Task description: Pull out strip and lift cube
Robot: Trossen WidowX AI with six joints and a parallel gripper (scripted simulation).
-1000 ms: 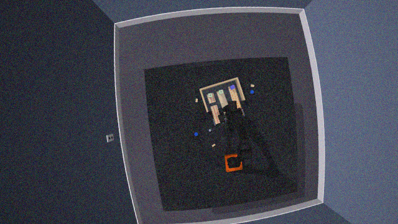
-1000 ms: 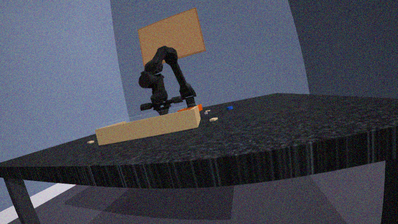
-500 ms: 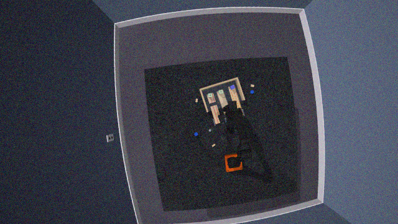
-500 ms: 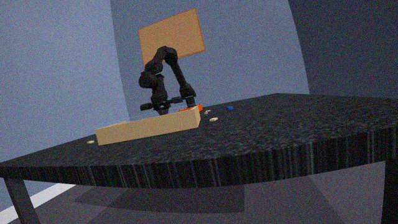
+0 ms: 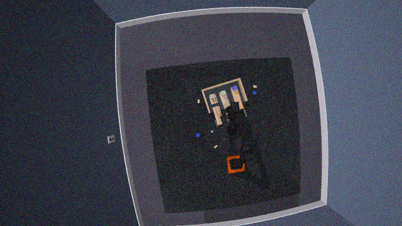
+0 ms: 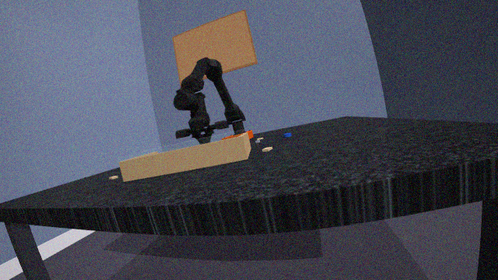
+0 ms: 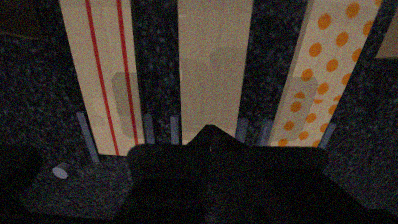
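The strip lies 90 mm ahead of my gripper tip and 90 mm to the right of it.
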